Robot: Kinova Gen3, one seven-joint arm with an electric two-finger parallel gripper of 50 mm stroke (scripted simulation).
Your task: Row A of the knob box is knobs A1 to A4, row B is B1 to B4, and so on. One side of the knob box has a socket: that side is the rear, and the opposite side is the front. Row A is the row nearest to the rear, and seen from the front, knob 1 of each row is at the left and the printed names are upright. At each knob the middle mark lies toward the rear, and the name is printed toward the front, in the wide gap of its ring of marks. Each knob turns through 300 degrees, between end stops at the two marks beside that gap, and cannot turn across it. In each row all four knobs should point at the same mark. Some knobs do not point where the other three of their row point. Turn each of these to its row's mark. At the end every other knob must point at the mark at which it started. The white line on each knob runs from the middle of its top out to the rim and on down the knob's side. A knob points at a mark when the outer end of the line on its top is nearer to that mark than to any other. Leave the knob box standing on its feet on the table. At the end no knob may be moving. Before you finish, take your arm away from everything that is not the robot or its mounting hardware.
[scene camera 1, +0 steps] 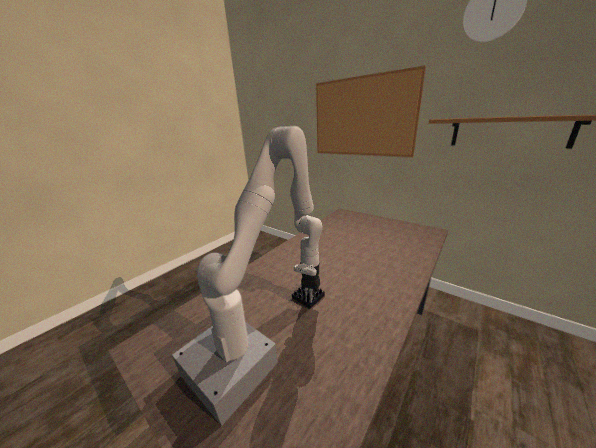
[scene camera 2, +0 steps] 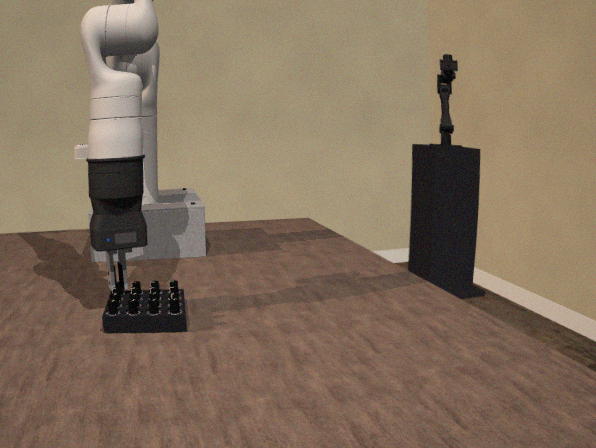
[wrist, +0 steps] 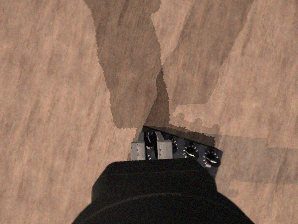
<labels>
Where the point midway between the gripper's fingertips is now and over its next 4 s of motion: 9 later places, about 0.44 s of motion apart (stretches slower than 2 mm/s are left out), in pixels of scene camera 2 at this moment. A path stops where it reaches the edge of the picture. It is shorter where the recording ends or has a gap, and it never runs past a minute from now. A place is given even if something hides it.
My gripper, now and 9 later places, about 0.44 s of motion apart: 118, 288; 118, 280; 117, 264; 115, 261; 123, 259; 148, 256; 169, 254; 171, 255; 171, 261; 172, 271
</labels>
